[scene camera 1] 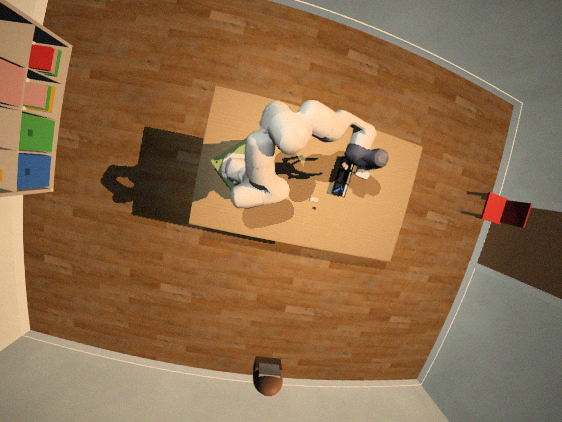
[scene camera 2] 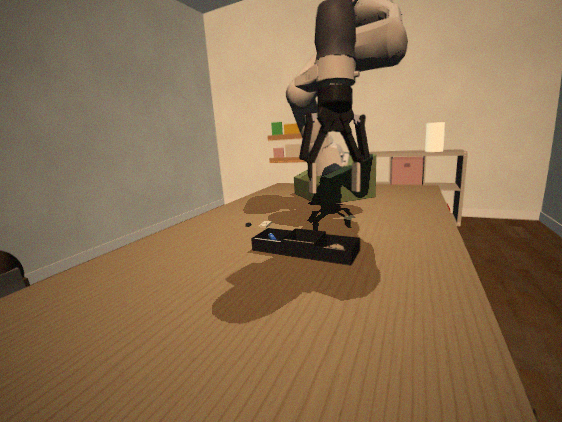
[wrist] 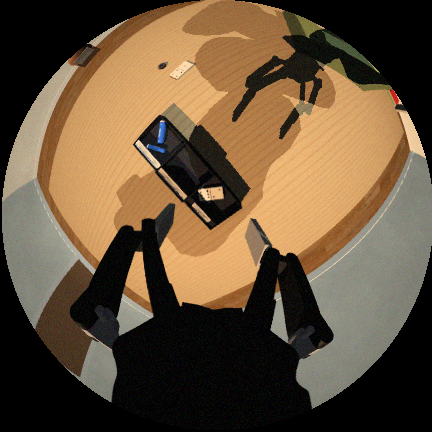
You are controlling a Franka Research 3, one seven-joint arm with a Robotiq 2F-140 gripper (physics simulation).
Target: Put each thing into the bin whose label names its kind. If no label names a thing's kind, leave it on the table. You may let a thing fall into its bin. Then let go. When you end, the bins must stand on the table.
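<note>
Three joined black bins stand in a row; their pale labels are too small to read. The end bin point(wrist: 226, 219) point(scene camera 2: 341, 256) holds a cream domino point(wrist: 214, 193) point(scene camera 2: 336, 246). The middle bin point(scene camera 2: 301, 250) shows no thing inside in the wrist view. The other end bin point(scene camera 2: 264, 245) holds two blue batteries, one point(wrist: 161, 132) along the outer side and one point(wrist: 156, 148) nearer the labels. Another cream domino point(scene camera 1: 314, 199) point(scene camera 2: 265, 224) point(wrist: 181, 70) lies on the table beside a small dark object point(scene camera 1: 314, 208) point(scene camera 2: 248, 224) point(wrist: 162, 65). My gripper point(scene camera 2: 335, 189) point(wrist: 210, 220) is open and empty, high above the bins.
The green robot base point(scene camera 2: 305, 186) stands on the table point(scene camera 1: 367, 227) point(scene camera 2: 280, 350) at its far end. The arm's shadows cross the table. A red chair point(scene camera 1: 494, 208) and a brown chair point(scene camera 1: 268, 382) stand off the table.
</note>
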